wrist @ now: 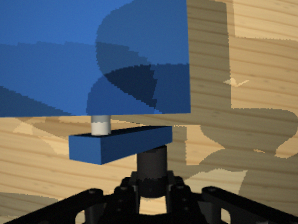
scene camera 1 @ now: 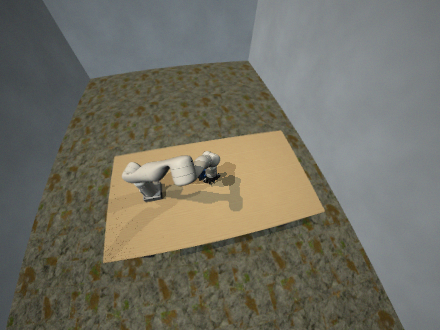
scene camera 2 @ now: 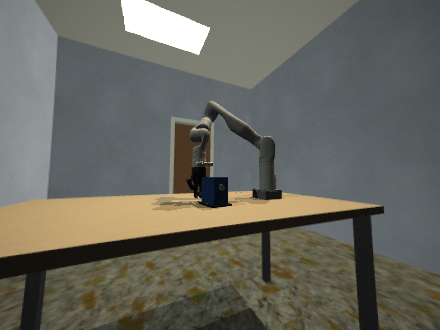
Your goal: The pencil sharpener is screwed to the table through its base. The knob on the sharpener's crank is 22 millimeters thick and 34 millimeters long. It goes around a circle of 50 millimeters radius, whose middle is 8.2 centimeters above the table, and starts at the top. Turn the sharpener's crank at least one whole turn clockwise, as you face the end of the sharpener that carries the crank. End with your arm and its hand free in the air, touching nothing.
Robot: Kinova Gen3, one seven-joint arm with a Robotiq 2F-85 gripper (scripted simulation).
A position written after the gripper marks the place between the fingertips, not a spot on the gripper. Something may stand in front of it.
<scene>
In view: the gripper (wrist: 152, 182) and a blue pencil sharpener (wrist: 65, 65).
</scene>
